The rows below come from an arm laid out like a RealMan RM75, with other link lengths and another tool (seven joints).
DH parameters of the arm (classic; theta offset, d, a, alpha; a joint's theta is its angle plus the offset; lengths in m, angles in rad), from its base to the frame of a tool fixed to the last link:
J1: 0 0.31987 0 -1.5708
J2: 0 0 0 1.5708
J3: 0 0.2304 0 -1.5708
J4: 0 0 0 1.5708
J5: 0 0.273 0 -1.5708
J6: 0 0 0 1.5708
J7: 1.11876 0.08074 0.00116 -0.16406
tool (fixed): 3.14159 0.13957 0 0
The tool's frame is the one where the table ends.
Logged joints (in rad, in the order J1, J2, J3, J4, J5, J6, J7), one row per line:
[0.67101, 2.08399, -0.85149, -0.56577, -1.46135, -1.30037, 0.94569]
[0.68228, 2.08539, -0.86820, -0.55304, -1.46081, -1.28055, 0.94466]
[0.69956, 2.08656, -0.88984, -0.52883, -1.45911, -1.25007, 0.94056]
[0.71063, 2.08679, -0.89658, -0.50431, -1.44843, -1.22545, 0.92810]
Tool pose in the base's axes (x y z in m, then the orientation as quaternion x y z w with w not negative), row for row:
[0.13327, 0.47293, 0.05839, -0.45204, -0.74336, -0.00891, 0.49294]
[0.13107, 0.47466, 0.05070, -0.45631, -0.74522, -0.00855, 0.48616]
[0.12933, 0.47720, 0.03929, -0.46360, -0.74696, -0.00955, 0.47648]
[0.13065, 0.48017, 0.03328, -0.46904, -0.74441, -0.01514, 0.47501]
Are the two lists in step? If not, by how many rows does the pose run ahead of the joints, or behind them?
They are in step.
